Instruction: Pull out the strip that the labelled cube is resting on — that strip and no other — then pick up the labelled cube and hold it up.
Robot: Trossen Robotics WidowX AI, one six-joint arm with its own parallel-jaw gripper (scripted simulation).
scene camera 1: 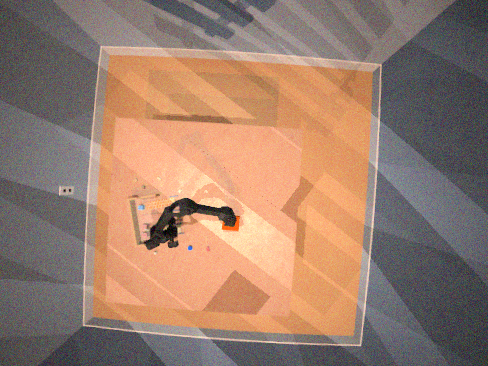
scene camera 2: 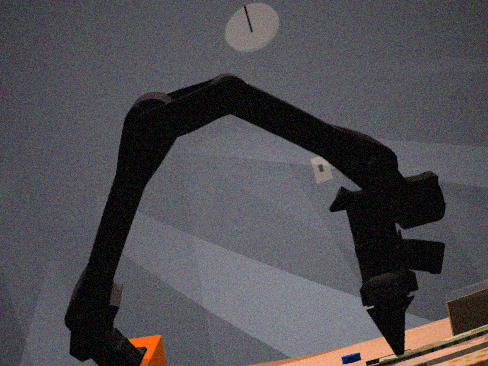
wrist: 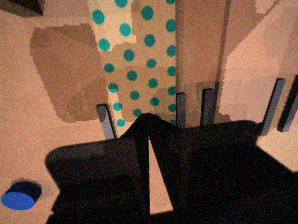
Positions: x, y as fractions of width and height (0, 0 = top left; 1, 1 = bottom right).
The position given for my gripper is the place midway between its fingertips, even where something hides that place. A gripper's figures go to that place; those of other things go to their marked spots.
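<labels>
Small blue disc (wrist: 0.09, 0.87), 0.20 m from the lens. My gripper (wrist: 0.49, 0.53), 0.12 m from the lens.
</labels>
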